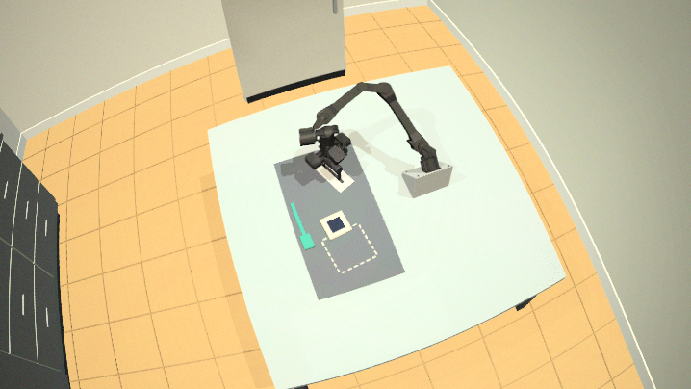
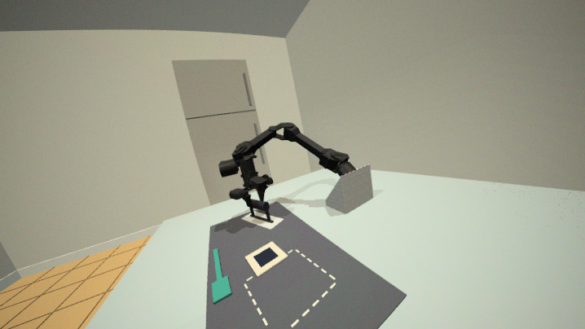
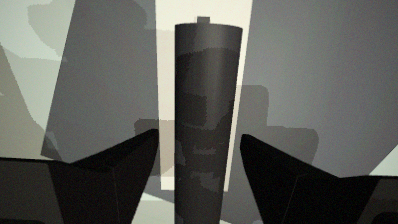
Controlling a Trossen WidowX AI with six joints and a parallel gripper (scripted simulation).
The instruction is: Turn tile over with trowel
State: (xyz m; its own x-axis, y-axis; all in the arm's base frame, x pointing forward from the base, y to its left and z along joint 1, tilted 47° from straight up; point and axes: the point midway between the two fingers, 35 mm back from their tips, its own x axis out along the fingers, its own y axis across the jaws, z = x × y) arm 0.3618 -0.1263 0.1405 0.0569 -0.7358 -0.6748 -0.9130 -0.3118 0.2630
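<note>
Now: gripper tip 20 cm to the right of the grey mat, 8 cm above it and 4 cm short of it. From my gripper tip the other things lie so: square tile (24 cm to the left, 6 cm below, 5 cm ahead); then green trowel (23 cm to the left, 18 cm ahead, 6 cm below).
</note>
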